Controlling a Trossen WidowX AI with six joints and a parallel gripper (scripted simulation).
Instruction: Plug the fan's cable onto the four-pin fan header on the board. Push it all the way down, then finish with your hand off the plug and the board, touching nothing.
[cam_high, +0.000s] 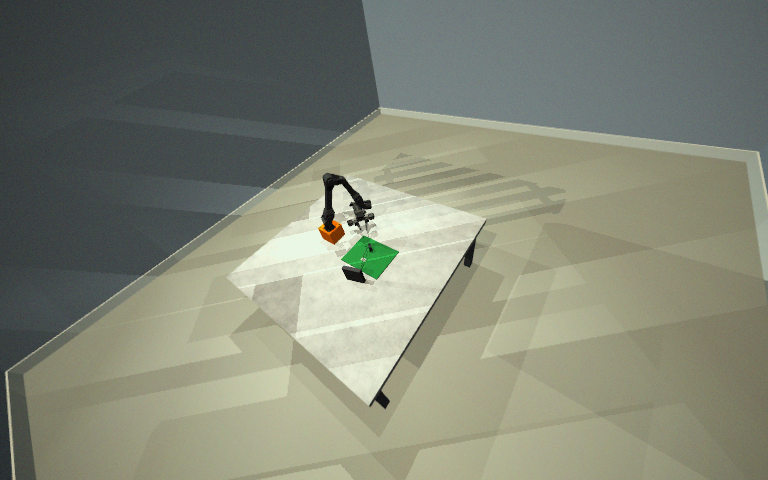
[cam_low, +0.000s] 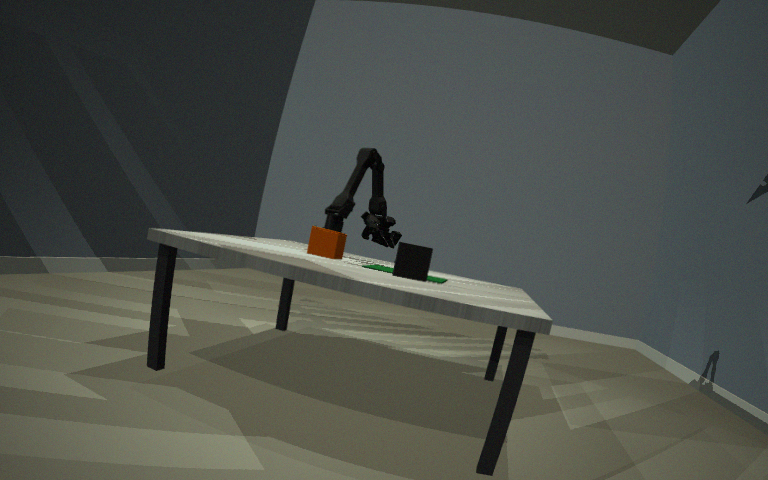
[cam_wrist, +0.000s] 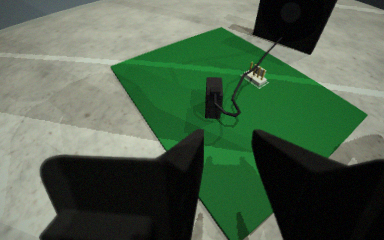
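My gripper tip is 9 cm short of the black plug, 7 cm above it and 5 cm to the left of it. From my gripper tip the other things lie so: black fan (25 cm to the right, 18 cm ahead, 3 cm below); board (12 cm ahead, 10 cm below, 9 cm to the right); white four-pin fan header (13 cm to the right, 11 cm ahead, 9 cm below).
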